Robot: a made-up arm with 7 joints. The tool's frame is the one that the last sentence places.
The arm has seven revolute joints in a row. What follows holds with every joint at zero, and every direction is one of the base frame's.
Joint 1 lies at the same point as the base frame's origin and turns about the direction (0.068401, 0.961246, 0.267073), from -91.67 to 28.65 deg.
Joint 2 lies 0.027 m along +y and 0.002 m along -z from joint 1 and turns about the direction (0.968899, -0.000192, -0.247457), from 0 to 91.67 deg.
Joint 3 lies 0.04 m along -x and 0.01 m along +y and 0.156 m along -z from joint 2 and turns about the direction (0.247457, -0.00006, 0.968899), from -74.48 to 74.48 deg.
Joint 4 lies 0.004 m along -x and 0.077 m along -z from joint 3 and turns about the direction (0.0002, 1, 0.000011), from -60 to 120 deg.
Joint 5 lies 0.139 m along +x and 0.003 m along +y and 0.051 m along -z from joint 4 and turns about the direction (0.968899, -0.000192, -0.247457), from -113 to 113 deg.
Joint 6 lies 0.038 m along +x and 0.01 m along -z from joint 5 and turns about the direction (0.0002, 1, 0.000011), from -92.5 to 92.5 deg.
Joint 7 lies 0.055 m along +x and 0.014 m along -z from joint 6 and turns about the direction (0.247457, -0.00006, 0.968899), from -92.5 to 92.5 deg.
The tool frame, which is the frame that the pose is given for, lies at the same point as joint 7; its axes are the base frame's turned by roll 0, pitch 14.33 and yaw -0.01 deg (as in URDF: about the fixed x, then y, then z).
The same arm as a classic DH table. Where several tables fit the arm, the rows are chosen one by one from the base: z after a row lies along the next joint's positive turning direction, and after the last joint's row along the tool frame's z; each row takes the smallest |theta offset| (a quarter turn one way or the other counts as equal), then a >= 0, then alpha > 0; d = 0 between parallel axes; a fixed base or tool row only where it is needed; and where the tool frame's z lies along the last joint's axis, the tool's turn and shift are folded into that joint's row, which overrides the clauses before.
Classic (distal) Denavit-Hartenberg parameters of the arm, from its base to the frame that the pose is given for. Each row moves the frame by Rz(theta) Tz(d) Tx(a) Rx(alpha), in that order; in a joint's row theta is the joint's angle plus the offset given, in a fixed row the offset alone. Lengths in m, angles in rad.
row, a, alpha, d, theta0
base (fixed), 0, -1.3004, 0, -0.071
joint 1, -0.0093, -1.5708, 0.0254, -1.3111
joint 2, -0.01, 1.5708, 0.0003, 1.2915
joint 3, 0.0152, -1.5708, -0.2366, 1.5708
joint 4, 0.015, 1.5708, 0.003, 1.5708
joint 5, 0.0003, -1.5708, 0.1866, 0
joint 6, 0.0568, 1.5708, 0, -1.5708
joint 7, 0, 0, 0, 0
Joint limits (rad, base to tool): -1.5999..0.5 0..1.5999 -1.2999..1.2999 -1.0472..2.0944 -1.9722..1.9722 -1.6144..1.6144 -1.6144..1.6144

